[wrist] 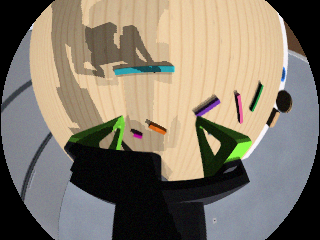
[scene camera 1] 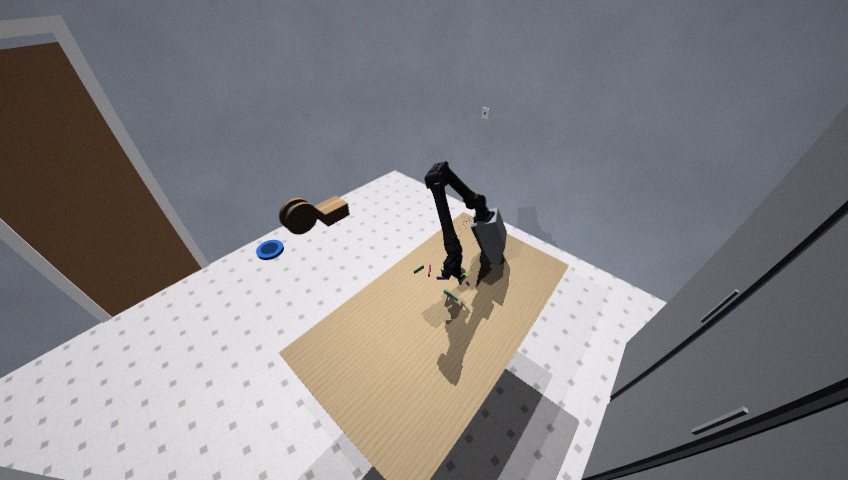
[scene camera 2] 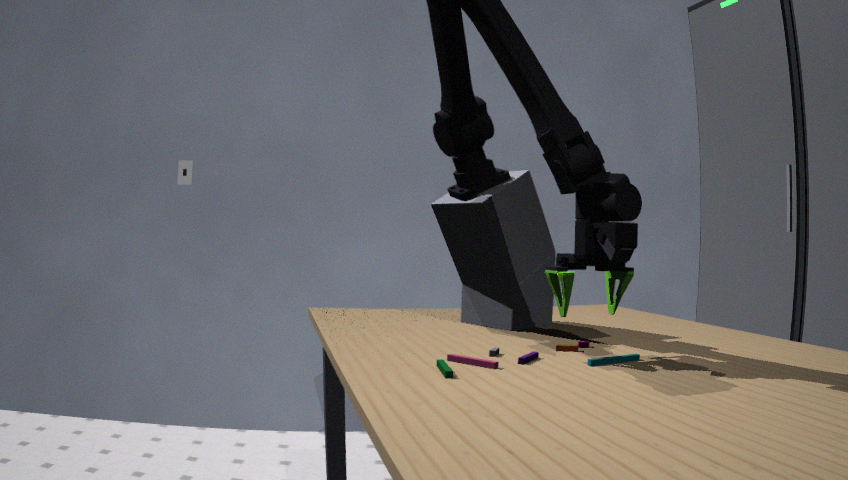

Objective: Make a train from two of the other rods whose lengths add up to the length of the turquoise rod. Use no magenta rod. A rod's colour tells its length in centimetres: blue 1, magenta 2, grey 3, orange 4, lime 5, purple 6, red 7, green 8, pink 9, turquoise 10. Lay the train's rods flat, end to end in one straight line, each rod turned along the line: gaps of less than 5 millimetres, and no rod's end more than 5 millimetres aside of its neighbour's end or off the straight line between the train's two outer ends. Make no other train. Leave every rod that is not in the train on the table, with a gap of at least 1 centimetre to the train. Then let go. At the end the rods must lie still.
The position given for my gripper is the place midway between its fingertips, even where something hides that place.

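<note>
You can see my gripper point(scene camera 2: 588, 315) from the scene camera, and the wrist view has that same gripper point(wrist: 159, 119) in it too.
</note>
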